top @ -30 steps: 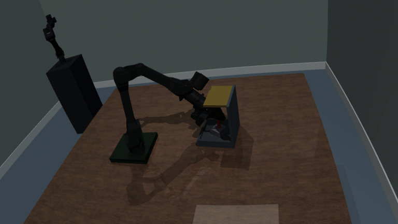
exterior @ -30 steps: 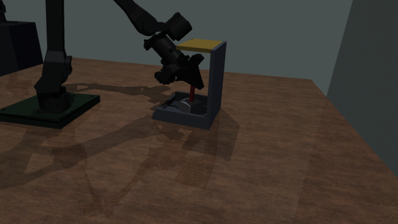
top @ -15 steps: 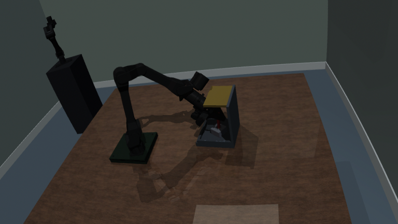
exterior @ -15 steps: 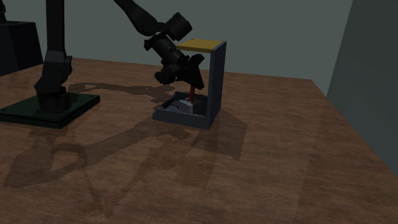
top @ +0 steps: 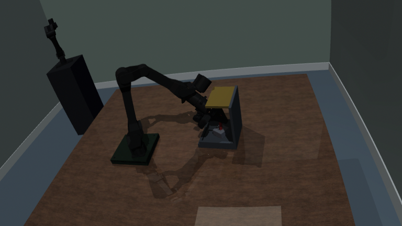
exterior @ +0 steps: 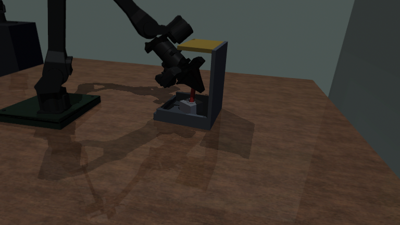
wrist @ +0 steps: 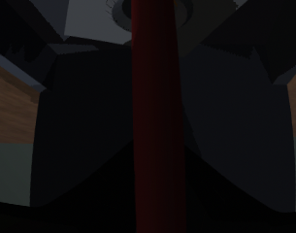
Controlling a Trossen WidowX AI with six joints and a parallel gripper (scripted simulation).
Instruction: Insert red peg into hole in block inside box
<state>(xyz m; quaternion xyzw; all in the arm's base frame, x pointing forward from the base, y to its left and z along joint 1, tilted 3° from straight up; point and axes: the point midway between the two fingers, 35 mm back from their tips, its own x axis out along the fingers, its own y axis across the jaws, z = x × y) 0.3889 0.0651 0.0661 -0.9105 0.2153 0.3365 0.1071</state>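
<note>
Now: gripper tip 3 cm past the red peg, 1 cm to the right of it and 1 cm above it. Round my gripper tip: yellow roof: 14 cm above, 1 cm behind; back wall: 4 cm ahead, 4 cm above, 2 cm to the right.
</note>
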